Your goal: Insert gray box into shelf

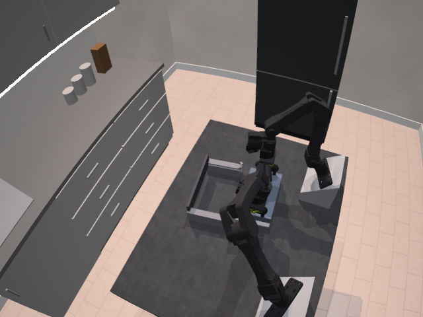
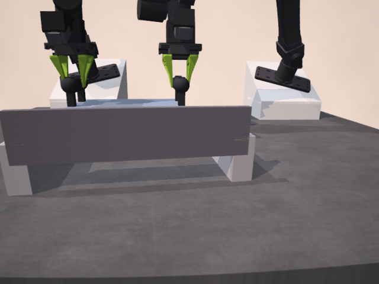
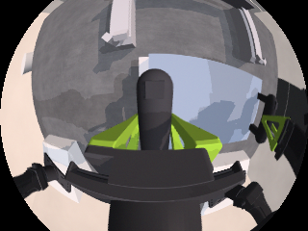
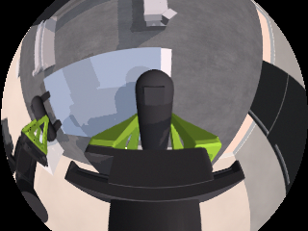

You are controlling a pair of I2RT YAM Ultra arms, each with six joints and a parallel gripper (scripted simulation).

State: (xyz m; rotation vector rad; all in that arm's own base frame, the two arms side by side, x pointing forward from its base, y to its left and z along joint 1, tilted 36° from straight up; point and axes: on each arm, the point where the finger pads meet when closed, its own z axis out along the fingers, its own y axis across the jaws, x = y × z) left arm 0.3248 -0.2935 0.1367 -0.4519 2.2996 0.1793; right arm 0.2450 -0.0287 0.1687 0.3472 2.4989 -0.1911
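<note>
The gray box lies 12 cm to the left of my right hand, 5 cm below it and 1 cm behind it. Round my right hand: shelf back plate 29 cm ahead, 19 cm to the left, 5 cm below.
The gray box is 130 mm to the right of my left hand, 50 mm below it and 10 mm ahead of it. The rest, counted from my left hand: shelf back plate: 310 mm ahead, 60 mm to the right, 50 mm below.
</note>
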